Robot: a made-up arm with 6 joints.
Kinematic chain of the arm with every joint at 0, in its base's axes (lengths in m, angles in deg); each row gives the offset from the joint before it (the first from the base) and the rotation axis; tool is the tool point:
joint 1: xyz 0 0 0.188 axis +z
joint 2: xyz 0 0 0 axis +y
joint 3: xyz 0 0 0.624 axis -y
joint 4: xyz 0 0 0 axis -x
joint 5: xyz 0.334 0 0 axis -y
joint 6: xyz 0 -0.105 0 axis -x
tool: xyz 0 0 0
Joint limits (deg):
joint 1: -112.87..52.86
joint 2: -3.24..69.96
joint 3: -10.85..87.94
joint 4: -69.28..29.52
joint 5: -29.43..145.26
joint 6: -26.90..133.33
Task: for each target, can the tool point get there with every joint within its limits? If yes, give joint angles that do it. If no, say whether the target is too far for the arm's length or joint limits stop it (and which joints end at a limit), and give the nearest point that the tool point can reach.
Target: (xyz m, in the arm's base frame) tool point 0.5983 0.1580 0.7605
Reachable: yes | joints 19.61 25.69 42.66 -60.35 61.47 117.25
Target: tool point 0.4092 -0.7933 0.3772
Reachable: yes | joints -56.17 64.24 54.51 -14.31 -9.59 -4.22
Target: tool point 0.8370 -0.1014 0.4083
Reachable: yes | joints -1.69 56.61 47.60 -43.07 -7.23 84.48
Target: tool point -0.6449 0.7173 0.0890
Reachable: no: joint limits stop it (at a limit: joint 1, joint 2, joint 3, joint 4) | nearest point 0.3572 0.4101 0.0564 | short by 1.049 m
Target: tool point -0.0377 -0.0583 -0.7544
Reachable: no: joint limits stop it (at a limit: joint 1, joint 2, joint 3, joint 4) | nearest point -0.2451 -0.4855 0.0564 | short by 0.940 m
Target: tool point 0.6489 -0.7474 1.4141
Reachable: no: too far | nearest point 0.3979 -0.4583 0.9399 | short by 0.609 m
